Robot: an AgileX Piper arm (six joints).
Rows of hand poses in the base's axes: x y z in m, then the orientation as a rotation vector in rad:
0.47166, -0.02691, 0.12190, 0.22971, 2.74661, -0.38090
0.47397, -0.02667, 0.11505, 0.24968, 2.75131, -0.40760
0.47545, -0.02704, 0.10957, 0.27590, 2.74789, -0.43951
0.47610, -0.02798, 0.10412, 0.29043, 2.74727, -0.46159
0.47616, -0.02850, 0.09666, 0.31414, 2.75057, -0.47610
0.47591, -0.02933, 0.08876, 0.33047, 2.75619, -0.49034
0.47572, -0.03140, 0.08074, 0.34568, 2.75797, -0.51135
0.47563, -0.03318, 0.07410, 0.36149, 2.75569, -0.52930
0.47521, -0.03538, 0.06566, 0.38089, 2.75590, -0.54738
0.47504, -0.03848, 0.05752, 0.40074, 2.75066, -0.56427
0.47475, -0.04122, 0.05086, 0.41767, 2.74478, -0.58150
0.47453, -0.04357, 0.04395, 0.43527, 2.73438, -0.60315
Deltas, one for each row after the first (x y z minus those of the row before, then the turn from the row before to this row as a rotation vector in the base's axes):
0.00231, 0.00024, -0.00685, -0.01460, 0.00896, -0.01799
0.00148, -0.00037, -0.00548, -0.01864, 0.00231, -0.02255
0.00065, -0.00094, -0.00545, -0.01297, 0.00367, -0.01322
0.00006, -0.00052, -0.00746, -0.00590, 0.00583, -0.01878
-0.00025, -0.00083, -0.00790, -0.00611, 0.00834, -0.01373
-0.00019, -0.00207, -0.00802, -0.01149, 0.00640, -0.01360
-0.00009, -0.00178, -0.00664, -0.01030, 0.00195, -0.01329
-0.00042, -0.00220, -0.00844, -0.00929, 0.00448, -0.01599
-0.00017, -0.00310, -0.00814, -0.00978, -0.00080, -0.01573
-0.00029, -0.00274, -0.00666, -0.01049, -0.00107, -0.01375
-0.00022, -0.00235, -0.00691, -0.01443, -0.00388, -0.01456

